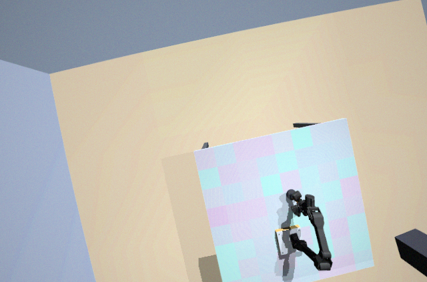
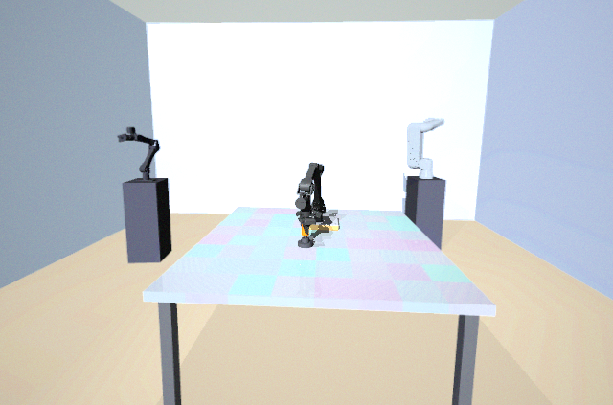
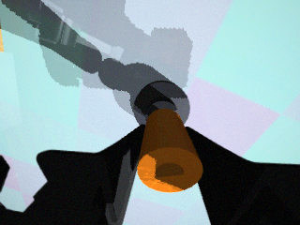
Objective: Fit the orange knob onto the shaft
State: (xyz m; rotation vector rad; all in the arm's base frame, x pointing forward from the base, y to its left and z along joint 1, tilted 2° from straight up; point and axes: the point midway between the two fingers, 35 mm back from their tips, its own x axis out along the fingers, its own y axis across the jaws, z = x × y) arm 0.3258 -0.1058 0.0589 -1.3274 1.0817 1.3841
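The orange knob lies 20 mm above my gripper tip. Also, from my gripper tip: round pedestal (40 mm below).
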